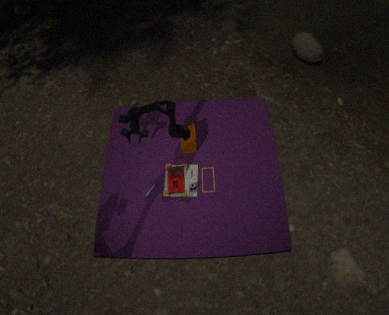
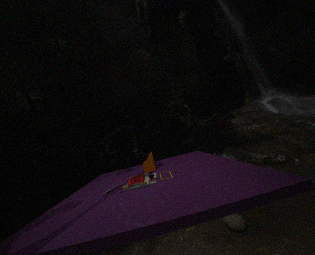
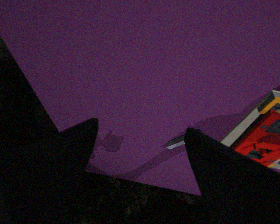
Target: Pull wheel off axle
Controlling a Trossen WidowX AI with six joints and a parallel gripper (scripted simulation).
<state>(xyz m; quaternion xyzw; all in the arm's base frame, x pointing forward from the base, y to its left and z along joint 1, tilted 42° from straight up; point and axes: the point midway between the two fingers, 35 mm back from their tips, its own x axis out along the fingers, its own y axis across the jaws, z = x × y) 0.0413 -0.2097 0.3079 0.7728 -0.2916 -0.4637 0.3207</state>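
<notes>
My gripper tip is now 31 cm short of the grey wheel, 36 cm to the right of it and 14 cm above it. The rest, counted from my gripper tip: upright axle: 31 cm ahead, 36 cm to the left, 14 cm below; then pale bar: 29 cm ahead, 7 cm to the left, 17 cm below.
</notes>
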